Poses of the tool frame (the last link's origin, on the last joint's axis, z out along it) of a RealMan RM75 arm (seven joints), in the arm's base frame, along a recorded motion.
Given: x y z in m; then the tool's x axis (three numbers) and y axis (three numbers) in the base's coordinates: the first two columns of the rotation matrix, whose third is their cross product.
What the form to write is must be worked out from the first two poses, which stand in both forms.
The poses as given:
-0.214, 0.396, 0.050, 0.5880, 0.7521, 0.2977, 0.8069, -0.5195, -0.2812
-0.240, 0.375, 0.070, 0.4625, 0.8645, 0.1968, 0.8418, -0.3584, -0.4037
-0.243, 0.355, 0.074, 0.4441, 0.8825, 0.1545, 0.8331, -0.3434, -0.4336
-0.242, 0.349, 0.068, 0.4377, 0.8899, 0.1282, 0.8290, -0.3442, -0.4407
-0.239, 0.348, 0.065, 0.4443, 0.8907, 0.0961, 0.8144, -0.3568, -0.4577
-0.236, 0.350, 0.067, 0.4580, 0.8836, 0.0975, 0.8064, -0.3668, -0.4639
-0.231, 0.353, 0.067, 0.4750, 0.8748, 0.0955, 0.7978, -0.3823, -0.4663
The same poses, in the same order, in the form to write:
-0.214, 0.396, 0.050, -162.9, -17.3, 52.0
-0.240, 0.375, 0.070, -155.7, -11.3, 61.9
-0.243, 0.355, 0.074, -154.0, -8.9, 63.3
-0.242, 0.349, 0.068, -153.6, -7.4, 63.8
-0.239, 0.348, 0.065, -152.6, -5.5, 63.5
-0.236, 0.350, 0.067, -152.2, -5.6, 62.6
-0.231, 0.353, 0.067, -152.1, -5.5, 61.5

